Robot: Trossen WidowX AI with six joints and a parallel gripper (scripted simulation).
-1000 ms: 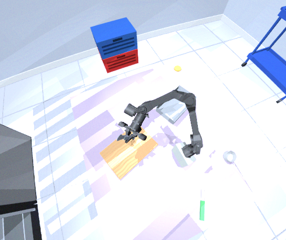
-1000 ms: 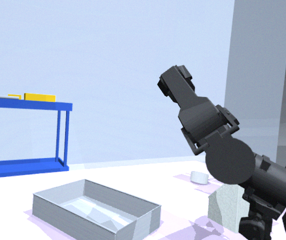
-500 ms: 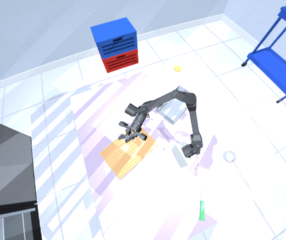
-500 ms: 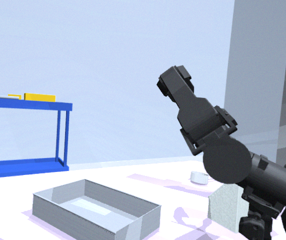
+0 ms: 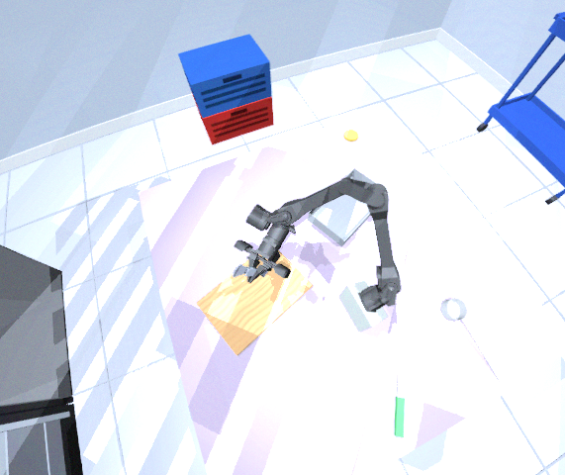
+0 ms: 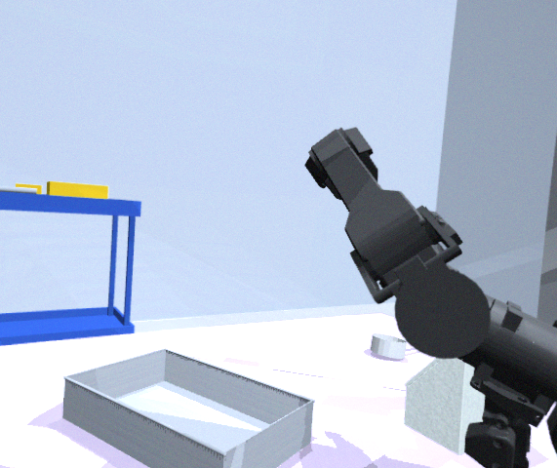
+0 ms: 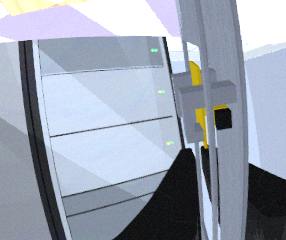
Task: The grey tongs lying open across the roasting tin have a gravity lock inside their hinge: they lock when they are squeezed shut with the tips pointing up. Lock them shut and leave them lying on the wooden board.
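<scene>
Now: the yellow mark 4 cm to the right of my gripper tip, 3 cm ahead of it and 2 cm below it. From my gripper tip the other things lie so: roasting tin: 46 cm to the right, 24 cm ahead, 15 cm below; then wooden board: 17 cm below.
</scene>
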